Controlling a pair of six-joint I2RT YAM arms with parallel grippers.
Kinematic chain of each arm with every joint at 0, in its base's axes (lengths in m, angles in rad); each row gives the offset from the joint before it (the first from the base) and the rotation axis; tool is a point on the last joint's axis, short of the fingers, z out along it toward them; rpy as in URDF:
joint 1: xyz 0 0 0.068 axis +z
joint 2: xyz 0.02 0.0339 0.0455 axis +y
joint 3: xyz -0.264 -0.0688 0 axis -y
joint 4: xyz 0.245 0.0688 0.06 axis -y
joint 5: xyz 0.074 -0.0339 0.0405 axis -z
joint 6: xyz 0.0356 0 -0.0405 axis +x
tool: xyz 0 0 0 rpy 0 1.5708 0
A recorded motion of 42 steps. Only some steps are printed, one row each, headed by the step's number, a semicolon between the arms.
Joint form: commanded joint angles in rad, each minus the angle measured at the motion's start. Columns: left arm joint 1, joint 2, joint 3, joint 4, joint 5, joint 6; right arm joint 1, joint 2, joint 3, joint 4, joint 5, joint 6.
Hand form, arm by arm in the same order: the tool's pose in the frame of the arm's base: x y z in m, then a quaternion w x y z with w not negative. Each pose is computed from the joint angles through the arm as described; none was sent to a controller.
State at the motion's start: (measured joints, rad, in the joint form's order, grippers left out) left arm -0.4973 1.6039 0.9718 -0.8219 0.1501 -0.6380; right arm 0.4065 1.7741 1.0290 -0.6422 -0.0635 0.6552
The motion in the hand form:
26: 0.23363 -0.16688 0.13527 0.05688 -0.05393 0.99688 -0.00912; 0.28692 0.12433 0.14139 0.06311 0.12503 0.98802 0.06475
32: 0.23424 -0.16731 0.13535 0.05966 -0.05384 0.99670 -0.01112; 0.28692 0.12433 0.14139 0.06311 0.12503 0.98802 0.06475
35: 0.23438 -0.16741 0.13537 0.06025 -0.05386 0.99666 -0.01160; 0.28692 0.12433 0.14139 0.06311 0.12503 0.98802 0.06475
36: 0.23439 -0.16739 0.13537 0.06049 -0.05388 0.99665 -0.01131; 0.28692 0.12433 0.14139 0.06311 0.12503 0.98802 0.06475
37: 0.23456 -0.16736 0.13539 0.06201 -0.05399 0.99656 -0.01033; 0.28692 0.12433 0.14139 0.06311 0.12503 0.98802 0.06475
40: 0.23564 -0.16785 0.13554 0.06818 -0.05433 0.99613 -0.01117; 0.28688 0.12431 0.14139 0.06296 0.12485 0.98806 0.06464
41: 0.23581 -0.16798 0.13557 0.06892 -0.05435 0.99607 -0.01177; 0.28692 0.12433 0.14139 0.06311 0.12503 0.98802 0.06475
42: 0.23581 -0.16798 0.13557 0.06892 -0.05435 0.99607 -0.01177; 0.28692 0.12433 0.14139 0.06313 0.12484 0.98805 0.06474
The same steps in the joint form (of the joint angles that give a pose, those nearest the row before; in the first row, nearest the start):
26: -0.1301 0.1194 -0.0309 0.1335 -0.2075 -0.0946; -0.0030 0.0000 -0.0034 -0.0053 0.0156 0.0042
32: -0.1301 0.1194 -0.0309 0.1404 -0.2079 -0.0942; -0.0030 0.0000 -0.0034 -0.0053 0.0156 0.0042
35: -0.1301 0.1194 -0.0309 0.1419 -0.2079 -0.0942; -0.0030 0.0000 -0.0034 -0.0053 0.0156 0.0042
36: -0.1301 0.1194 -0.0309 0.1419 -0.2087 -0.0942; -0.0030 0.0000 -0.0034 -0.0053 0.0156 0.0042
37: -0.1301 0.1194 -0.0309 0.1431 -0.2121 -0.0942; -0.0030 0.0000 -0.0034 -0.0053 0.0156 0.0042
40: -0.1301 0.1194 -0.0309 0.1538 -0.2186 -0.0942; -0.0031 0.0000 -0.0034 -0.0057 0.0156 0.0038
41: -0.1301 0.1194 -0.0309 0.1556 -0.2186 -0.0942; -0.0030 0.0000 -0.0034 -0.0053 0.0156 0.0042
42: -0.1301 0.1194 -0.0309 0.1556 -0.2186 -0.0942; -0.0030 0.0000 -0.0034 -0.0053 0.0156 0.0038

